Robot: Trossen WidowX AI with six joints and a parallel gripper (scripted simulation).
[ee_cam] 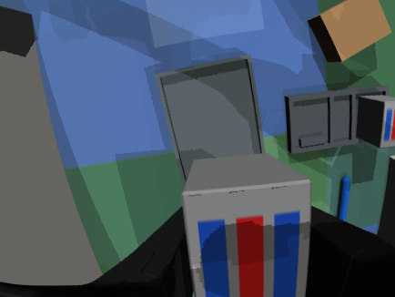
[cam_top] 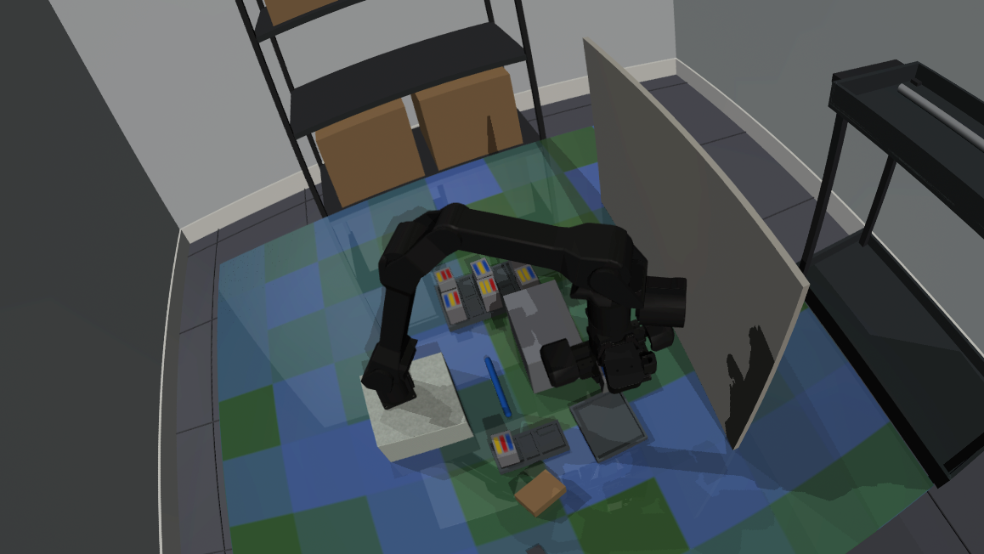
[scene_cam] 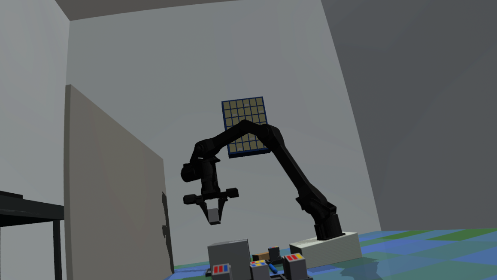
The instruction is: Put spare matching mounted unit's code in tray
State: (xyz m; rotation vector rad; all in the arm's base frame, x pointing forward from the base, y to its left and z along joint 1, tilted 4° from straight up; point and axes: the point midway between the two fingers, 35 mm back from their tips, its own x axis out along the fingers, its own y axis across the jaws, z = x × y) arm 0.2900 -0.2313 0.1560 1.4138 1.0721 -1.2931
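Right now the dark tray is 160 mm below my gripper tip. The rest, counted from my gripper tip: grey box: 210 mm to the left, 120 mm below, 10 mm behind; then rack: 160 mm below, 140 mm behind, 30 mm to the left; then brown box: 170 mm behind, 150 mm below, 60 mm to the right.
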